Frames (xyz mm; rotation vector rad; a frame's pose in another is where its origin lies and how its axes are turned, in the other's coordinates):
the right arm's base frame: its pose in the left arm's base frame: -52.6 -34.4 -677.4 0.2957 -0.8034 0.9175
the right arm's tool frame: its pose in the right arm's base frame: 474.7 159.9 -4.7 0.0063 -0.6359 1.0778
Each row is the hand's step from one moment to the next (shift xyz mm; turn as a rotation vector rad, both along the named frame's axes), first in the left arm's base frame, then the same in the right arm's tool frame.
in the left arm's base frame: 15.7 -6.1 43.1 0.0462 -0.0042 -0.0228
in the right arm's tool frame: 5.9 -44.6 10.8 -0.0486 -0.0053 -0.0167
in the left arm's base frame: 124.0 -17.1 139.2 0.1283 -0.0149 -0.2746
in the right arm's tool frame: -37.2 -183.3 8.6 -0.2372 0.1641 -0.0943
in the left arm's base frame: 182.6 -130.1 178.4 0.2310 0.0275 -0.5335
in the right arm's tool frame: -109.8 -244.1 102.1 -0.4238 0.3267 -0.2288
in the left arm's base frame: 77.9 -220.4 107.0 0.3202 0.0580 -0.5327
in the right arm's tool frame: -98.8 -125.1 201.7 -0.4807 0.2775 -0.2856
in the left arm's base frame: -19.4 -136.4 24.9 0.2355 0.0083 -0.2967
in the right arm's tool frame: -28.1 -6.4 137.0 -0.3220 0.1248 -0.1558
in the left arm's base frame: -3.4 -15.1 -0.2 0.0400 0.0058 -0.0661
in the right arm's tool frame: -3.5 2.5 14.9 -0.0604 0.0343 -0.0342
